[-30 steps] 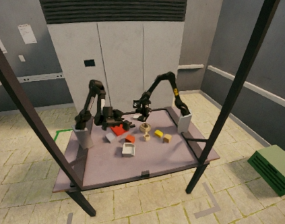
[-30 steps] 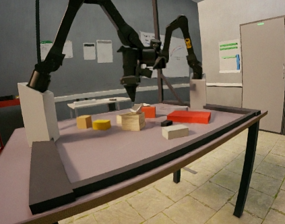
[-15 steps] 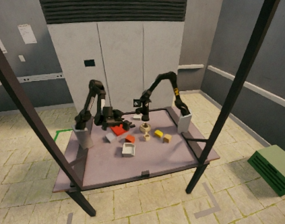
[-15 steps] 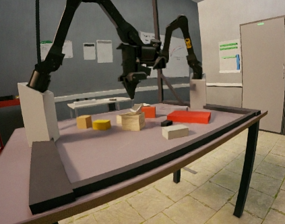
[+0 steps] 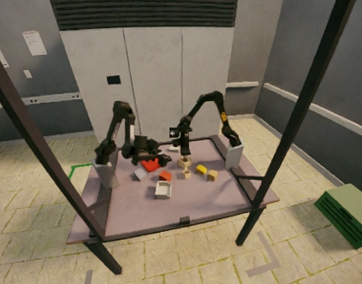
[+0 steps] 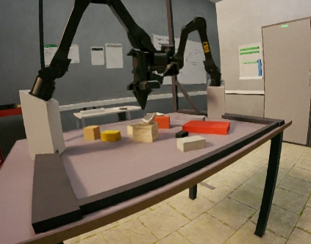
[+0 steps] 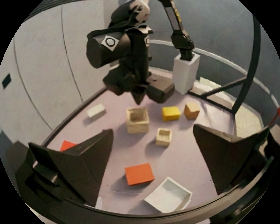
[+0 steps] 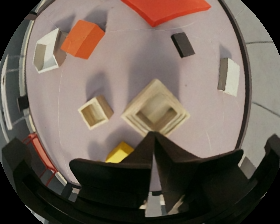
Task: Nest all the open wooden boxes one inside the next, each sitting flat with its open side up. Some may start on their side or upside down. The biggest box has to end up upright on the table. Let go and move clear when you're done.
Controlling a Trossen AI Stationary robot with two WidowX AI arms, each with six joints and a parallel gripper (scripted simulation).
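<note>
My right hand is 10 cm past the small open wooden box, 1 cm to the right of it and 14 cm above it. Also, from my right hand: orange block 10 cm behind, 16 cm to the left, 12 cm below; pale block 20 cm ahead, 4 cm to the left, 13 cm below; small black block 8 cm ahead, 11 cm to the left, 14 cm below.
</note>
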